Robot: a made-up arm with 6 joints. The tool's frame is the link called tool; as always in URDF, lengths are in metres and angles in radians. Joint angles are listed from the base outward. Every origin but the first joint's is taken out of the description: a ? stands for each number. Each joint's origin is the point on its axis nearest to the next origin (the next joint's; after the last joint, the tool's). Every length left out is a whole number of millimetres.
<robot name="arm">
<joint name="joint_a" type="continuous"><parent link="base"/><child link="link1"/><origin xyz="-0.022 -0.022 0.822" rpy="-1.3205 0.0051 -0.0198"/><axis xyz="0 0 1"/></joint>
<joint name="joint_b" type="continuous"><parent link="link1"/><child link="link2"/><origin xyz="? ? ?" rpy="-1.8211 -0.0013 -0.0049"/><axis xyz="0 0 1"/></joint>
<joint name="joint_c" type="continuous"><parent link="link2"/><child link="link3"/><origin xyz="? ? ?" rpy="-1.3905 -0.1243 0.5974"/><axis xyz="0 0 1"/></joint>
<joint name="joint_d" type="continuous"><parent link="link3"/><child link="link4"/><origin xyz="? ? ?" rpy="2.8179 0.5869 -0.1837"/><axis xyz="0 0 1"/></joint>
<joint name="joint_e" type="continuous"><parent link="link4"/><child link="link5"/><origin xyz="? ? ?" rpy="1.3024 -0.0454 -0.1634"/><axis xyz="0 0 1"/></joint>
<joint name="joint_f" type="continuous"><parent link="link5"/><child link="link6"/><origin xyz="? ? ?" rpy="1.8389 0.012 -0.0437"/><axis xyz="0 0 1"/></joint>
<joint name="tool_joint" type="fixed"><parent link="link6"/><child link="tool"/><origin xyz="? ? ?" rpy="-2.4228 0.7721 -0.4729"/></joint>
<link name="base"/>
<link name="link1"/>
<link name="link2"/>
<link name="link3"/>
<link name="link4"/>
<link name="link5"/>
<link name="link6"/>
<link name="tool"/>
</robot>
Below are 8 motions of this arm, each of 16 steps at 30 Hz.
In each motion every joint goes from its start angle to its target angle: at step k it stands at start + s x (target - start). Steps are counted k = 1, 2, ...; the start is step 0. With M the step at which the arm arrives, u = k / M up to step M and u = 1 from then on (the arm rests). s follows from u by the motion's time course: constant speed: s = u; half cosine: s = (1 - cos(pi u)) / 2; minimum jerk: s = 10 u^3 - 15 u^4 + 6 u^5.
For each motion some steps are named. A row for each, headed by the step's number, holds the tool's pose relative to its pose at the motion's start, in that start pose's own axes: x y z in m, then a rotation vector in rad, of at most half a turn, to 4 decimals.
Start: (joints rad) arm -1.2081 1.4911 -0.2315 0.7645 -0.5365 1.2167
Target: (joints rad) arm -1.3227 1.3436 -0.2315 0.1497 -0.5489 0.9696
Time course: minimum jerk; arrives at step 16
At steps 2, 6, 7, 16:
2: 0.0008 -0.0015 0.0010 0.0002 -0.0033 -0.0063
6: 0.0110 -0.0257 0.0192 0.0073 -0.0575 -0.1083
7: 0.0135 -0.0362 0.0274 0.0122 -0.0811 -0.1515
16: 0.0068 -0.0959 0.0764 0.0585 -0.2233 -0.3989

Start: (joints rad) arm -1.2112 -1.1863 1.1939 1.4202 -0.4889 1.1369
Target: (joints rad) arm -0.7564 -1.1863 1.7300 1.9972 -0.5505 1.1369
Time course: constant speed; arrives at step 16
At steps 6, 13, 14, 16:
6: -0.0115 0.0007 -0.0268 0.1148 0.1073 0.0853
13: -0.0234 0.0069 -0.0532 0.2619 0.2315 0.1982
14: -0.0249 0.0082 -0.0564 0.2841 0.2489 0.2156
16: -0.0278 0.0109 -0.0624 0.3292 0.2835 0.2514

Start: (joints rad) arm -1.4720 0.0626 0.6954 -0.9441 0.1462 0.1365
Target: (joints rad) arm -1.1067 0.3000 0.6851 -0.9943 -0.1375 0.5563
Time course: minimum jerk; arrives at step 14
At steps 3, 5, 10, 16:
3: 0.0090 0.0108 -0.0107 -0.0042 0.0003 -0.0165
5: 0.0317 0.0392 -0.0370 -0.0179 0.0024 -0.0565
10: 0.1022 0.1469 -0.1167 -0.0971 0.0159 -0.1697
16: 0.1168 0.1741 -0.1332 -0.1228 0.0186 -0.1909

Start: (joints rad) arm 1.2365 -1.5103 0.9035 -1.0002 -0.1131 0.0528
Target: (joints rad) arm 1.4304 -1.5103 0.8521 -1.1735 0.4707 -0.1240
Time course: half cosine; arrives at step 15
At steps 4, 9, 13, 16:
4: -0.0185 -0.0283 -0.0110 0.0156 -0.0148 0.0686
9: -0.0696 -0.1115 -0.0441 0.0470 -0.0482 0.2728
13: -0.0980 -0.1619 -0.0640 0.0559 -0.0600 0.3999
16: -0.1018 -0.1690 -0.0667 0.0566 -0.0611 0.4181

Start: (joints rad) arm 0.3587 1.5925 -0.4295 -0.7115 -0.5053 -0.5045
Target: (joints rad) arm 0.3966 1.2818 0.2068 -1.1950 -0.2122 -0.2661
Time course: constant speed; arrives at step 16
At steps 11, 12, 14, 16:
11: -0.1183 0.1054 -0.1091 -0.7199 -0.5708 0.0712
12: -0.1263 0.1090 -0.1216 -0.7813 -0.6286 0.0771
14: -0.1405 0.1134 -0.1469 -0.9016 -0.7474 0.0877
16: -0.1521 0.1144 -0.1718 -1.0184 -0.8700 0.0961

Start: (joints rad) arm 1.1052 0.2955 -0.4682 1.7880 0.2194 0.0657
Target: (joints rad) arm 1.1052 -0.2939 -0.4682 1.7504 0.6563 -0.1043
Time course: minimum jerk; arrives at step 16
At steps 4, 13, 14, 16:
4: 0.0106 -0.0110 0.0032 0.0065 0.0521 0.0455
13: 0.1204 -0.1113 0.0079 0.1502 0.4936 0.4071
14: 0.1254 -0.1154 0.0069 0.1591 0.5107 0.4204
16: 0.1278 -0.1175 0.0064 0.1635 0.5192 0.4269

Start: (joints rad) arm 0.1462 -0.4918 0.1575 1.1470 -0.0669 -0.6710
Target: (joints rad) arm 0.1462 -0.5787 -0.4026 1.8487 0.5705 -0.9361
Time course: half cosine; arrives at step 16
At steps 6, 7, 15, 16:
6: 0.0851 -0.1409 0.0333 0.1329 0.2853 0.4807
7: 0.1260 -0.1789 0.0351 0.1762 0.3707 0.6264
15: 0.4669 -0.2894 -0.0818 0.4940 0.8751 1.5333
16: 0.4726 -0.2889 -0.0857 0.5000 0.8827 1.5480

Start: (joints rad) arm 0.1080 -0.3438 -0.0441 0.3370 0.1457 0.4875
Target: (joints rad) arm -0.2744 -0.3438 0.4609 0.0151 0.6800 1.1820
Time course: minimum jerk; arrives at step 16
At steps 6, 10, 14, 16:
6: -0.0167 -0.0051 0.0030 -0.3987 -0.1792 -0.1024
10: -0.0292 -0.0365 0.0493 -1.0486 -0.4571 -0.1537
14: -0.0301 -0.0485 0.1073 -1.4089 -0.6051 -0.1046
16: -0.0300 -0.0487 0.1116 -1.4306 -0.6138 -0.0994

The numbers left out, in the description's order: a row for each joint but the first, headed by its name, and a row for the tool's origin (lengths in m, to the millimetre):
joint_b: -0.058 -0.218 0
joint_c: 0.141 -0.203 0
joint_d: -0.002 0.005 0
joint_e: 0.235 -0.187 0
joint_f: -0.001 -0.109 0
tool: -0.231 0.001 0

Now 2 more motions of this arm.
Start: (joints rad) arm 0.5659 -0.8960 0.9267 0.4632 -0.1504 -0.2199
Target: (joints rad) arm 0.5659 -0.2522 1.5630 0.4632 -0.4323 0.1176
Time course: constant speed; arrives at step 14
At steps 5, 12, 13, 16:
5: 0.0597 0.0341 -0.0230 -0.1432 0.1583 -0.4401
12: 0.1647 0.0354 -0.0972 -0.4750 0.4512 -0.9605
13: 0.1780 0.0308 -0.1122 -0.5347 0.4984 -1.0229
16: 0.1903 0.0252 -0.1281 -0.5976 0.5467 -1.0817

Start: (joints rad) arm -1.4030 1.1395 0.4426 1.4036 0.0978 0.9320
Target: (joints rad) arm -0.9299 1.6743 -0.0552 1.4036 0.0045 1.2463
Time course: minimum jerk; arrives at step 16
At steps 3, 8, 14, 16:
3: 0.0048 0.0028 -0.0057 0.0082 0.0209 -0.0034
8: 0.0359 0.0333 -0.0559 0.0668 0.2071 -0.0616
14: 0.0516 0.0696 -0.1009 0.0886 0.3840 -0.1738
16: 0.0520 0.0708 -0.1023 0.0885 0.3894 -0.1783

